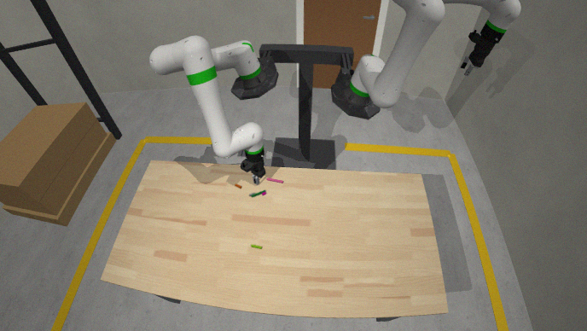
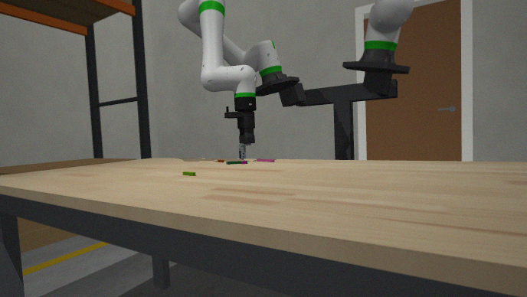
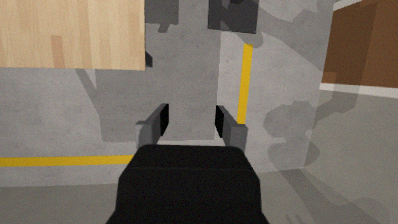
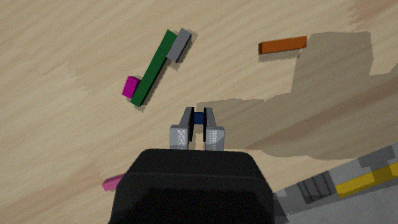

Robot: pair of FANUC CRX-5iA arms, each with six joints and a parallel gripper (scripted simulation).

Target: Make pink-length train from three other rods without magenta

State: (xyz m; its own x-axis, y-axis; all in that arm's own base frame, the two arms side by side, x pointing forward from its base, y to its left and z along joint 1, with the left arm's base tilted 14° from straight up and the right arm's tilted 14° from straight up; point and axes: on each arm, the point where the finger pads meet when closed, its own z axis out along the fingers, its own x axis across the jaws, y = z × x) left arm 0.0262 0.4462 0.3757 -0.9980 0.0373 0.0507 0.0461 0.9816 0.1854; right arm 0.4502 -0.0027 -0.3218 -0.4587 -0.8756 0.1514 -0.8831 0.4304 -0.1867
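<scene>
Now: right hand 60 mm short of the green rod, 30 mm to the right of it and 30 mm above it. The rest, counted from my right hand: magenta rod: 50 mm ahead, 60 mm to the left, 30 mm below; grey rod: 70 mm ahead, 30 mm below; blue rod: 20 mm below.
</scene>
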